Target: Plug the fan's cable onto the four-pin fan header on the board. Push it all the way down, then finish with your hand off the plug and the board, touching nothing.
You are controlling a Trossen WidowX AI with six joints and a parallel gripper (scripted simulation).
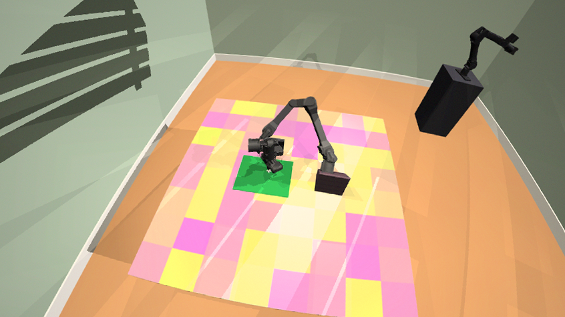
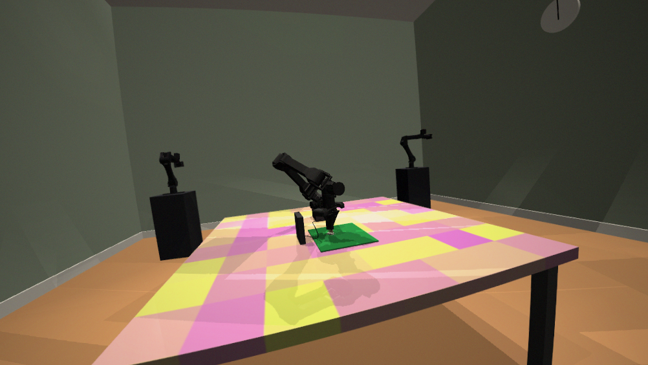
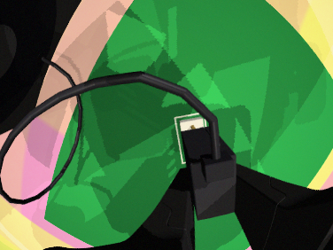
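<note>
My gripper tip is now 1 cm below the dark plug. The rest, counted from my gripper tip: green board (2 cm ahead, 3 cm to the left, 5 cm below); then black fan (1 cm ahead, 14 cm to the right, 2 cm above).
</note>
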